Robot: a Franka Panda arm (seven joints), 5 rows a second.
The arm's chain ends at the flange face. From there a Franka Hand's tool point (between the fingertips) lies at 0.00 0.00 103.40 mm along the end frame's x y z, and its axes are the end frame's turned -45 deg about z.
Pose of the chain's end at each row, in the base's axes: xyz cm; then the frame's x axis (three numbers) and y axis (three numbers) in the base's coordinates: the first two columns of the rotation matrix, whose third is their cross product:
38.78 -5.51 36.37 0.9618 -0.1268 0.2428 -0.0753 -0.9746 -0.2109
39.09 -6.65 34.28 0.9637 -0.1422 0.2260 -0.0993 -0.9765 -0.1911
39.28 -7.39 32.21 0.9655 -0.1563 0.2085 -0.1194 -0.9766 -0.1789
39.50 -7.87 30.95 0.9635 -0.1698 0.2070 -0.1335 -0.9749 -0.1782
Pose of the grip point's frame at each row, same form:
41.50 -3.60 26.58 0.7333 0.5995 0.3208 0.6269 -0.7788 0.0226
41.65 -4.98 24.40 0.7517 0.5899 0.2949 0.6112 -0.7910 0.0247
41.67 -5.86 22.27 0.7671 0.5800 0.2739 0.5983 -0.8011 0.0209
41.90 -6.38 21.00 0.7757 0.5693 0.2724 0.5869 -0.8094 0.0204

